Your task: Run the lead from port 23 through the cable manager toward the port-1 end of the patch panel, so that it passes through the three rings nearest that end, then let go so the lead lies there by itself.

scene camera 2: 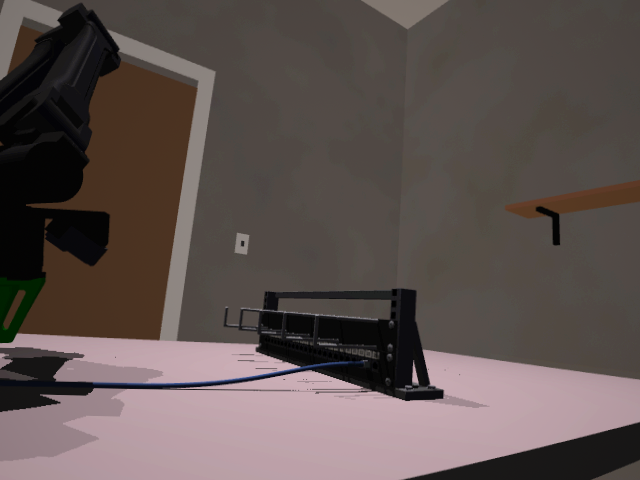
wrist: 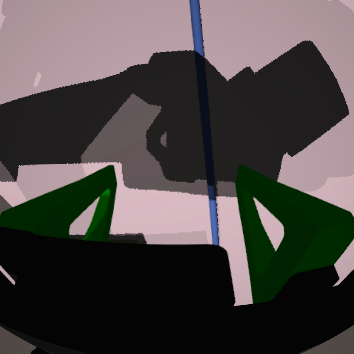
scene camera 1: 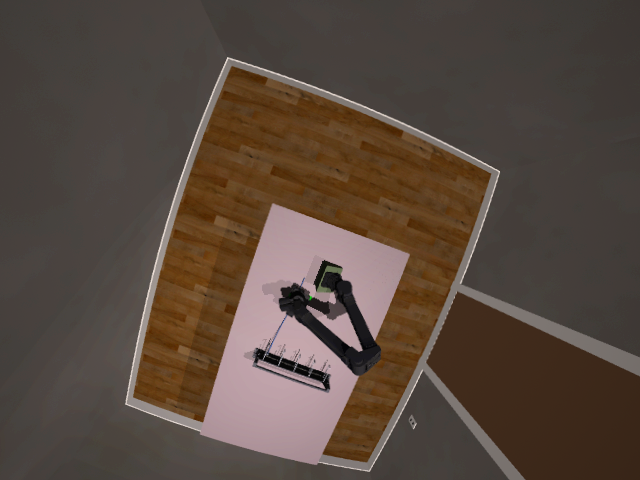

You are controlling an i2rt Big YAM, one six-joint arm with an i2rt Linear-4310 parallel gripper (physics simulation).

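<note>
The blue lead (scene camera 1: 279, 328) (scene camera 2: 206, 384) (wrist: 196, 25) comes out of a port near the near end of the black patch panel (scene camera 2: 356, 330). It droops and runs along the pink table away from the panel, under the gripper. The cable manager's thin wire rings (scene camera 2: 315, 328) stick out from the panel's front; the lead leaves below them, and whether it crosses the ring nearest its port is unclear. My gripper (wrist: 175, 173) is open and empty, above the lead. In the wrist view the lead passes between the green fingertips, nearer the right one. In scene camera 2 a green finger shows at the left edge, clear above the table.
The robot's base (scene camera 1: 324, 276) stands on the pink table (scene camera 1: 248, 413), and the folded arm (scene camera 1: 361, 359) reaches out beyond the table's right side. The panel's bracket foot (scene camera 2: 421, 393) rests on the table. A wall shelf (scene camera 2: 584, 198) is in the background.
</note>
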